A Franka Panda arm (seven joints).
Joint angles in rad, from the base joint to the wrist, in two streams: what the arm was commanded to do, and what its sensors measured. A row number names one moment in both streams.
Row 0, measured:
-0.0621, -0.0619, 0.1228, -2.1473, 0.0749, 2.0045, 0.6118
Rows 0 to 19, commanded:
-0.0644, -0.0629, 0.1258, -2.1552, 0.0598, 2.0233, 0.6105
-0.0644, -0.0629, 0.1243, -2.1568, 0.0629, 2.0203, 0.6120
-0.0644, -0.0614, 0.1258, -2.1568, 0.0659, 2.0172, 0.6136
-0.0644, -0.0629, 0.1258, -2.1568, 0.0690, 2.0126, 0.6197
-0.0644, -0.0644, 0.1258, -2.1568, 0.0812, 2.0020, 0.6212
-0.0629, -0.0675, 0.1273, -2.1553, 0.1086, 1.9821, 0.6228
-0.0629, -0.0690, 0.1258, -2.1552, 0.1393, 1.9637, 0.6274
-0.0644, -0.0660, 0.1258, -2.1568, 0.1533, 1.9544, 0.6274
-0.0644, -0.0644, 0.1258, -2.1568, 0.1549, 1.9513, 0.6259
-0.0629, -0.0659, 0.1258, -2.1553, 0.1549, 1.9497, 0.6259
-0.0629, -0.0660, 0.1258, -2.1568, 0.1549, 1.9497, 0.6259
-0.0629, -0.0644, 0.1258, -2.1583, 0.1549, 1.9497, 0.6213
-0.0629, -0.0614, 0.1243, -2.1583, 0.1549, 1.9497, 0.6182
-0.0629, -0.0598, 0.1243, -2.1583, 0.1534, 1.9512, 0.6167
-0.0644, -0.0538, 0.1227, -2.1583, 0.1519, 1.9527, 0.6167
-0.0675, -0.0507, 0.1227, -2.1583, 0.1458, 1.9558, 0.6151
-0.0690, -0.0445, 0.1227, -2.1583, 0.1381, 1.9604, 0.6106
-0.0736, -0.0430, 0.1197, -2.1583, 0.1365, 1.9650, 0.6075
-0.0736, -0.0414, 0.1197, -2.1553, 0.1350, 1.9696, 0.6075
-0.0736, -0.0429, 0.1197, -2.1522, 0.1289, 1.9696, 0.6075
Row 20, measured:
-0.0665, -0.0475, 0.1180, -2.1541, 0.1341, 1.9676, 0.6139
